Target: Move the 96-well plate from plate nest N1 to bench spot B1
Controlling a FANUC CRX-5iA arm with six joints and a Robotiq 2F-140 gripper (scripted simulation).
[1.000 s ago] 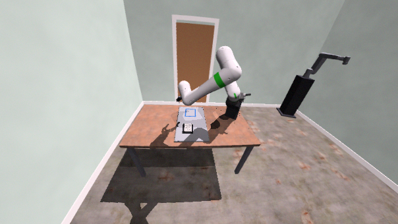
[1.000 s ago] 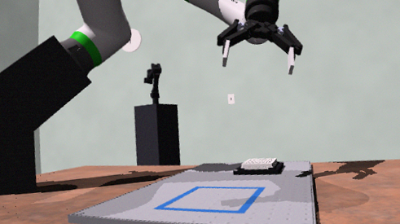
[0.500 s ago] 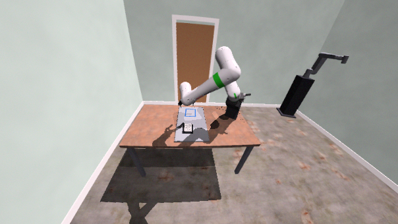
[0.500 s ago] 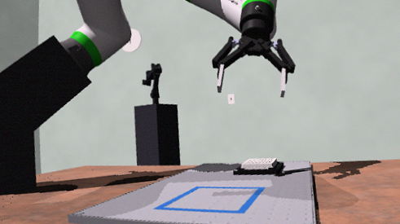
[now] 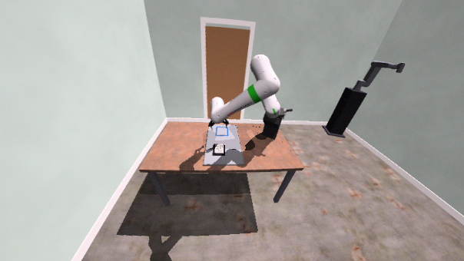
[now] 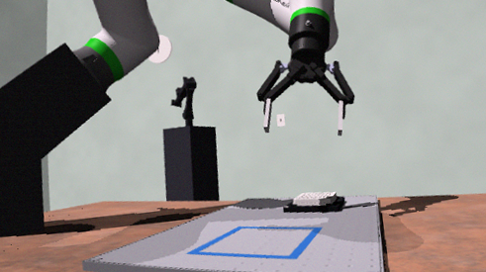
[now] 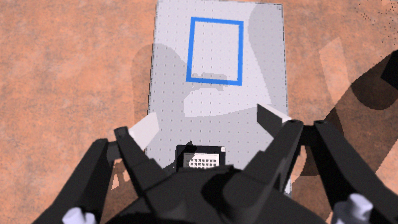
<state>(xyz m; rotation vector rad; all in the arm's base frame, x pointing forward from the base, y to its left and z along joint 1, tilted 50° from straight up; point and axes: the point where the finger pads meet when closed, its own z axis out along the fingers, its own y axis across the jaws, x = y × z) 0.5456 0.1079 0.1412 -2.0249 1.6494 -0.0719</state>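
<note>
Right now the white 96-well plate is 40 mm behind my hand, 130 mm to the left of it and 160 mm below it. Round my hand: black plate nest (40 mm behind, 130 mm to the left, 170 mm below).
</note>
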